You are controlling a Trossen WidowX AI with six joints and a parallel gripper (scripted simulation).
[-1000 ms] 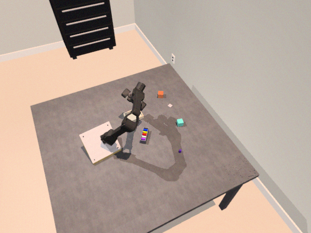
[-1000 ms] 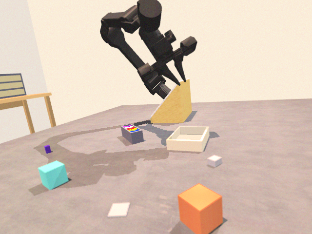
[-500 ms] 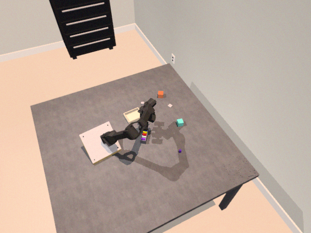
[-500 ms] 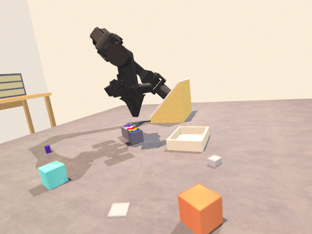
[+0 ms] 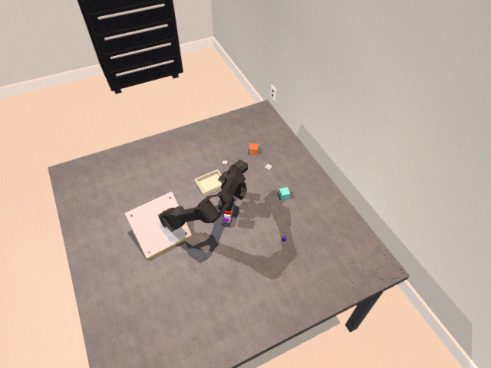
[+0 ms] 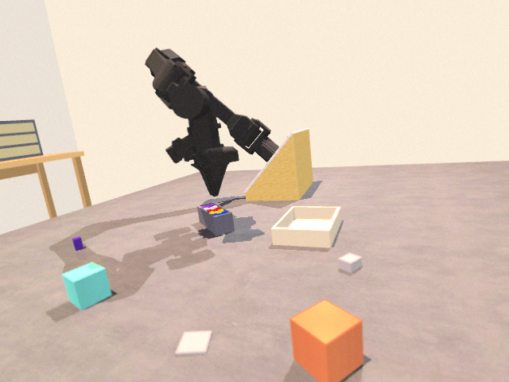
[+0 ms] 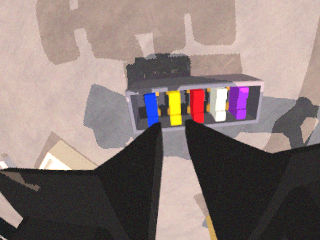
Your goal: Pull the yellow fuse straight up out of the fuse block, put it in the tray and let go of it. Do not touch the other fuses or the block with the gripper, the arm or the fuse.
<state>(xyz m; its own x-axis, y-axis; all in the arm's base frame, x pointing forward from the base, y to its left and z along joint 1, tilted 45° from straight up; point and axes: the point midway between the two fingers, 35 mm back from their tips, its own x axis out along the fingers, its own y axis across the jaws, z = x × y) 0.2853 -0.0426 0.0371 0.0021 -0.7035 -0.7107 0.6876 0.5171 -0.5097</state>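
The yellow fuse lies 5 cm below my gripper tip. Also, from my gripper tip: blue fuse 5 cm below, 1 cm to the left, 1 cm ahead; white fuse 5 cm below, 3 cm to the right, 3 cm behind; red fuse 5 cm below, 2 cm to the right, 2 cm behind.
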